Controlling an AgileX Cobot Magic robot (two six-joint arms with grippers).
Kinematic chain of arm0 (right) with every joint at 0, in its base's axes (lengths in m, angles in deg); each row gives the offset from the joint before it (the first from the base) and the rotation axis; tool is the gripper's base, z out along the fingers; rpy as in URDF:
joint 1: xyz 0 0 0.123 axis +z
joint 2: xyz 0 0 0 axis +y
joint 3: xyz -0.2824 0 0.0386 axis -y
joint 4: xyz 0.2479 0 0.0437 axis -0.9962 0 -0.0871
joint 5: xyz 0 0 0 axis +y
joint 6: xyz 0.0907 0 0.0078 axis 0.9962 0 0.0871
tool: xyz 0 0 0 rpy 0 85 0
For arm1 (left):
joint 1: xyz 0 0 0.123 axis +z
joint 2: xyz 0 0 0 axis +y
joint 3: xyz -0.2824 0 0.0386 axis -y
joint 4: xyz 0.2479 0 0.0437 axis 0.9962 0 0.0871
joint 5: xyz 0 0 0 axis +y
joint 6: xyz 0.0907 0 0.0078 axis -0.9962 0 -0.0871
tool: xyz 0 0 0 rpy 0 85 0
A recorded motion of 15 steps. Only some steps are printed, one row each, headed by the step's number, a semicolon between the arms.
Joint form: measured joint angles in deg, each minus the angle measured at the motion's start. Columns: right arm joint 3, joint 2, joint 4, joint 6, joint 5, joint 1; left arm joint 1, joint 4, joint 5, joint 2, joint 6, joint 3.
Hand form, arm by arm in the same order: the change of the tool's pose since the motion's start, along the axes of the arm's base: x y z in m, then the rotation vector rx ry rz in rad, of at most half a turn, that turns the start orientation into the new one. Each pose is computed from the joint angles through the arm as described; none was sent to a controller.
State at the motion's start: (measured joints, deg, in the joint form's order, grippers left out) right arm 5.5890 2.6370 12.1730 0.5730 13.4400 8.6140; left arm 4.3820 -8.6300 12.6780 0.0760 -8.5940 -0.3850
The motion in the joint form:
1: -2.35 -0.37 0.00 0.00 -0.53 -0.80; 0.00 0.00 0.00 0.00 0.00 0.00
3: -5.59 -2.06 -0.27 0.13 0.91 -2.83; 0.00 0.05 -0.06 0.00 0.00 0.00
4: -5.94 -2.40 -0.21 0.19 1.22 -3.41; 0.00 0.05 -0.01 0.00 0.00 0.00
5: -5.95 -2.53 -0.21 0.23 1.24 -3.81; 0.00 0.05 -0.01 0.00 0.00 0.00
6: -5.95 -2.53 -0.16 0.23 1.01 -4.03; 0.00 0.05 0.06 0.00 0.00 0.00
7: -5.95 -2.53 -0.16 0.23 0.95 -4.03; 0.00 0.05 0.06 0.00 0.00 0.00
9: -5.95 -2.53 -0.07 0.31 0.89 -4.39; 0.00 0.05 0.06 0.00 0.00 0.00
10: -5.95 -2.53 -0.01 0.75 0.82 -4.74; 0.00 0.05 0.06 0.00 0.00 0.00
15: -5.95 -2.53 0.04 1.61 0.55 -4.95; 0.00 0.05 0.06 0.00 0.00 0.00
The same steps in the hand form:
1: 0.0013 -0.0004 -0.0126 -0.0039 0.0252 -0.0120; 0.0000 0.0000 0.0000 0.0000 0.0000 0.0000
3: 0.0005 -0.0029 -0.0323 -0.0024 0.0773 -0.0524; 0.0000 0.0000 0.0001 0.0009 -0.0010 0.0002
4: 0.0002 -0.0036 -0.0345 -0.0026 0.0827 -0.0640; 0.0000 0.0000 0.0000 0.0009 -0.0001 0.0001
5: 0.0001 -0.0040 -0.0345 -0.0014 0.0811 -0.0711; 0.0000 0.0000 0.0000 0.0009 -0.0001 0.0001
6: 0.0002 -0.0042 -0.0341 -0.0017 0.0771 -0.0742; 0.0000 0.0000 -0.0001 0.0008 0.0011 -0.0001
7: 0.0002 -0.0042 -0.0340 -0.0016 0.0760 -0.0740; 0.0000 0.0000 -0.0001 0.0008 0.0011 -0.0001
9: 0.0002 -0.0045 -0.0339 -0.0015 0.0749 -0.0804; 0.0000 0.0000 -0.0001 0.0008 0.0011 -0.0001
10: 0.0002 -0.0049 -0.0338 0.0055 0.0741 -0.0873; 0.0000 0.0000 -0.0001 0.0008 0.0011 -0.0001
15: 0.0003 -0.0050 -0.0334 0.0200 0.0702 -0.0920; 0.0000 0.0000 -0.0001 0.0008 0.0011 -0.0001

